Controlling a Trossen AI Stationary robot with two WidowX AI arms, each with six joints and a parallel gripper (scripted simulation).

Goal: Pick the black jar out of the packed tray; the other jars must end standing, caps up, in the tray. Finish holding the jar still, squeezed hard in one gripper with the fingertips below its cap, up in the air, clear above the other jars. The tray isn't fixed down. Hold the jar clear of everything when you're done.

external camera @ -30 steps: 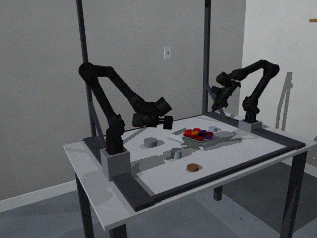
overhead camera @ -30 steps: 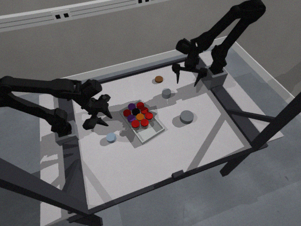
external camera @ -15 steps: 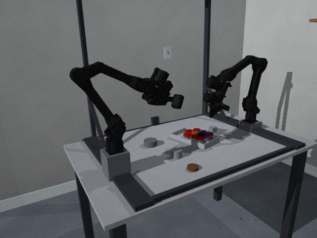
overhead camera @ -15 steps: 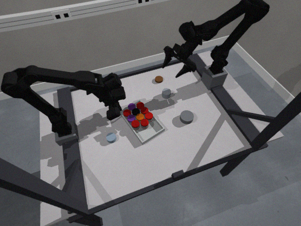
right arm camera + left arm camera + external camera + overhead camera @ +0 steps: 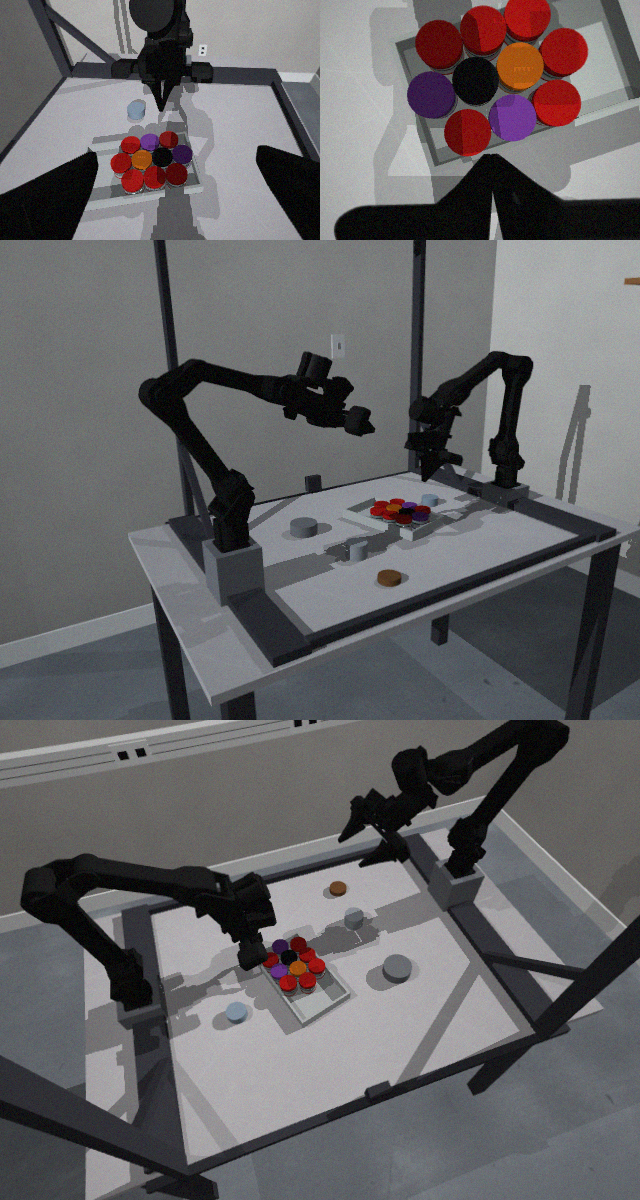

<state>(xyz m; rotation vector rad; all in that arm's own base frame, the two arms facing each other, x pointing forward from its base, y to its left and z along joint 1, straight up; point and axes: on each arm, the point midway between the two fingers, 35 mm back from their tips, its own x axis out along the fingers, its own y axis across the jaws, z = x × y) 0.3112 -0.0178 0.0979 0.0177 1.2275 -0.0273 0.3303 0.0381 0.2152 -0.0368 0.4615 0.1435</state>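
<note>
Right now my left hand is 30 mm past the purple jar, 40 mm to the left of it and 120 mm above it. The rest, counted from my left hand: light blue cylinder: 80 mm behind, 100 mm to the left, 140 mm below; black jar: 70 mm to the right, 120 mm below; orange jar: 40 mm behind, 80 mm to the right, 120 mm below.
</note>
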